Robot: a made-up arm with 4 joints.
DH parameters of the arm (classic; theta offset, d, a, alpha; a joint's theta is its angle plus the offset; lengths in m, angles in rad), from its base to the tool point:
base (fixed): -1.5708 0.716 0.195 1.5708
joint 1: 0 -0.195 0.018 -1.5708
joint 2: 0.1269 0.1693 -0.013 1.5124
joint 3: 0 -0.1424 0.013 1.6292
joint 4: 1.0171 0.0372 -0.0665 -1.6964
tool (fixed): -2.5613 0.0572 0 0
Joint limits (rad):
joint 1: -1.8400..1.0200
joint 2: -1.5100..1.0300
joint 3: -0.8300..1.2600
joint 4: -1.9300..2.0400
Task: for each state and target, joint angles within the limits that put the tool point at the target. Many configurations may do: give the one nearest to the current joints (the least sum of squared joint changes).
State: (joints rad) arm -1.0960 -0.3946 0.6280 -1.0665
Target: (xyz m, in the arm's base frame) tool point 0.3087 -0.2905 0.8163
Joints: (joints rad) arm -1.0984 -0.2618 0.0042 -0.7611
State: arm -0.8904 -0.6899 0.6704 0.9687
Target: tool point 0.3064 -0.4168 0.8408
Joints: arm -0.0401 -1.1887 0.7312 1.0455
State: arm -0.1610 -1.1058 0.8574 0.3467
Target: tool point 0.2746 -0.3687 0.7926
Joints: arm -0.0519 -1.3606 1.0218 0.0371
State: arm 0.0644 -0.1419 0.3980 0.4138
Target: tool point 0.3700 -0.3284 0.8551
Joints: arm 0.1331 -0.8998 0.4848 0.7524
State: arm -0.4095 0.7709 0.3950 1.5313
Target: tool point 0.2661 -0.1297 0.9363
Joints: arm -0.7124 1.0238 0.4547 0.8530
